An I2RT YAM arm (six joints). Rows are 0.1 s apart.
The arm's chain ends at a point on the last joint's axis. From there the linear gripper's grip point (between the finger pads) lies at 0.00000 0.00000 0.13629 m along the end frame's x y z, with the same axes.
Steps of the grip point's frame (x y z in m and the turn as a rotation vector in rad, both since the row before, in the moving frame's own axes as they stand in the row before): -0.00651, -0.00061, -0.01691, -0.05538, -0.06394, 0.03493; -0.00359, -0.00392, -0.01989, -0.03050, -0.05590, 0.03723; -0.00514, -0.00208, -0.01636, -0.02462, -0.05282, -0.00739; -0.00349, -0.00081, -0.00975, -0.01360, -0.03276, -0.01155; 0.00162, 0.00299, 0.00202, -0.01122, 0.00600, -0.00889; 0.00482, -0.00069, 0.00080, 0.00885, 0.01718, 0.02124
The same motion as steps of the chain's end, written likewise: 0.00232, -0.00800, -0.01642, -0.05538, -0.06394, 0.03493; 0.00410, -0.00793, -0.01961, -0.03050, -0.05590, 0.03723; 0.00204, -0.00546, -0.01613, -0.02462, -0.05282, -0.00739; 0.00096, -0.00269, -0.00966, -0.01360, -0.03276, -0.01155; 0.00080, 0.00146, 0.00203, -0.01122, 0.00600, -0.00889; 0.00247, 0.00049, 0.00083, 0.00885, 0.01718, 0.02124
